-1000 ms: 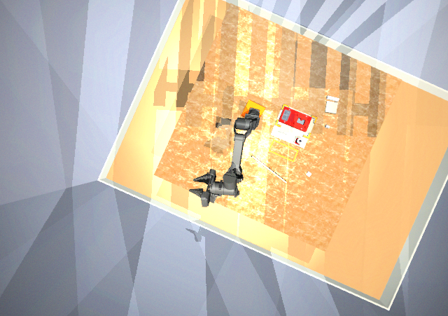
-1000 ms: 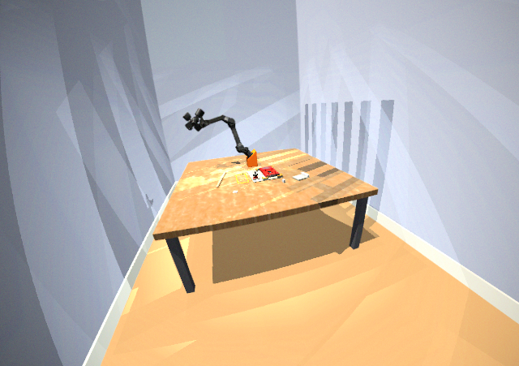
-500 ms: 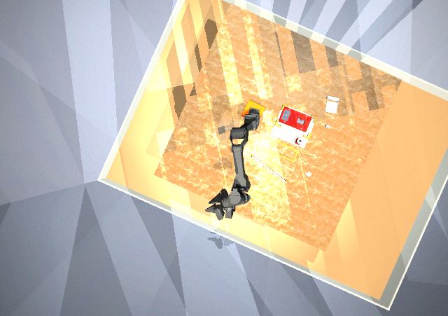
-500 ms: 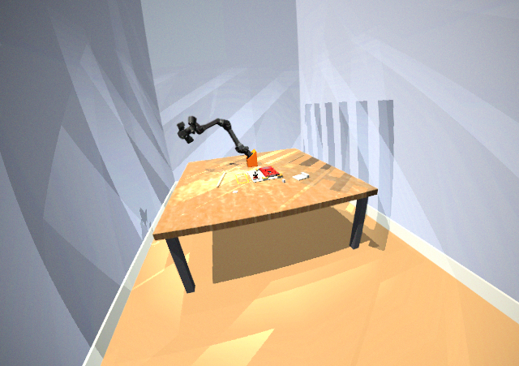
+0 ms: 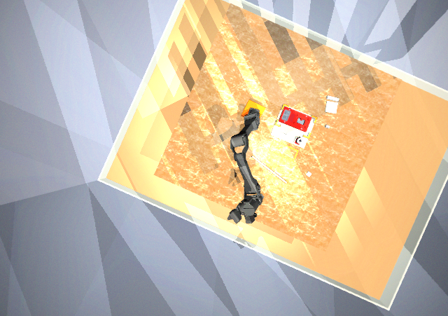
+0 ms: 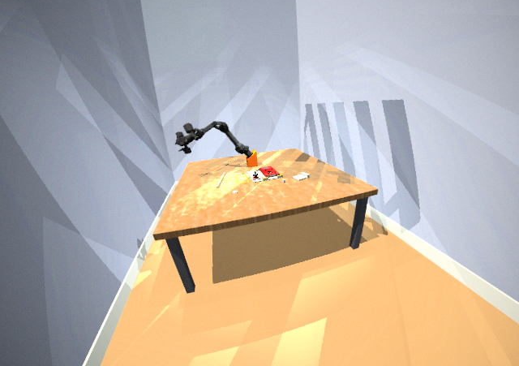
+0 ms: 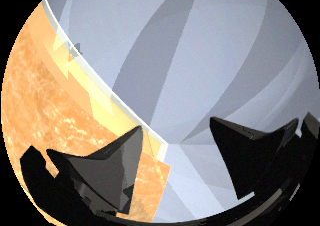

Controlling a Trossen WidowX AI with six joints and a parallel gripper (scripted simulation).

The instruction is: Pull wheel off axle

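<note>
The dark wheel lies 33 cm ahead of my gripper tip, 54 cm to the left of it and 23 cm below it. The rest, counted from my gripper tip: thin white stick (20 cm ahead, 30 cm to the left, 27 cm below); then tiny white piece (49 cm ahead, 70 cm to the left, 26 cm below).
</note>
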